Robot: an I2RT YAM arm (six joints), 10 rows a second.
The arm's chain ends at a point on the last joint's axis. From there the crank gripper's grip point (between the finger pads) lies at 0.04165 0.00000 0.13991 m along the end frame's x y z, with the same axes.
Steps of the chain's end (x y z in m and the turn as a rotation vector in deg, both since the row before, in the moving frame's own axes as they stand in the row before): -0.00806, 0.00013, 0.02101, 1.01, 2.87, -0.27; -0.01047, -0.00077, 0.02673, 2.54, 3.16, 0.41; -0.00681, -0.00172, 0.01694, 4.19, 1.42, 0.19; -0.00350, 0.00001, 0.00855, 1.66, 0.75, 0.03; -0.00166, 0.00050, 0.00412, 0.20, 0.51, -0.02
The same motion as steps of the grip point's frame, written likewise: -0.00111, -0.00253, 0.01873, 1.01, 2.87, -0.27; -0.00280, -0.00659, 0.02409, 2.54, 3.16, 0.41; -0.00334, -0.01176, 0.01550, 4.19, 1.42, 0.19; -0.00167, -0.00401, 0.00793, 1.66, 0.75, 0.03; -0.00042, 0.00000, 0.00374, 0.20, 0.51, -0.02
